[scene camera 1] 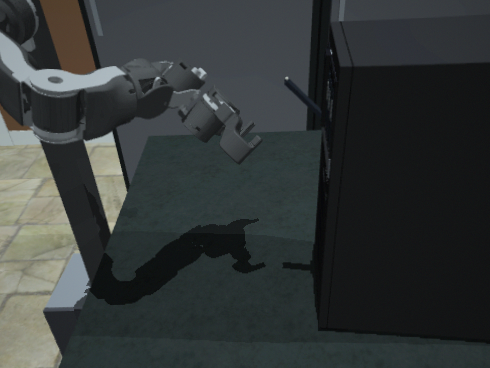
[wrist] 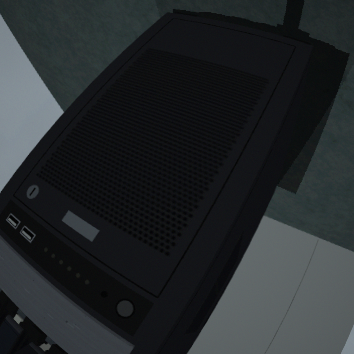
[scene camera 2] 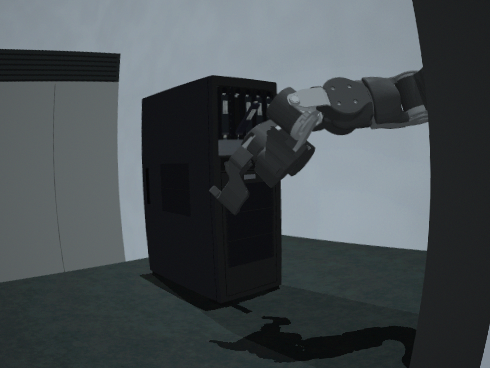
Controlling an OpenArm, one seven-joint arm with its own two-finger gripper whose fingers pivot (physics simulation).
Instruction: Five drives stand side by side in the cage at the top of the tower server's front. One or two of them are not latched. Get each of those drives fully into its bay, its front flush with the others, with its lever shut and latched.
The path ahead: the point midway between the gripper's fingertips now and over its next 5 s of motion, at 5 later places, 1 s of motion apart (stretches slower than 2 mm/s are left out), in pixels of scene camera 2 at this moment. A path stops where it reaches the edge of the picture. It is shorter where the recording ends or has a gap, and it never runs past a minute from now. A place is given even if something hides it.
My gripper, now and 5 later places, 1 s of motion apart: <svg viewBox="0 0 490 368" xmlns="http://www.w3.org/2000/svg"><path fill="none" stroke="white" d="M253 183L261 118L238 119L213 117L218 117L251 110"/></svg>
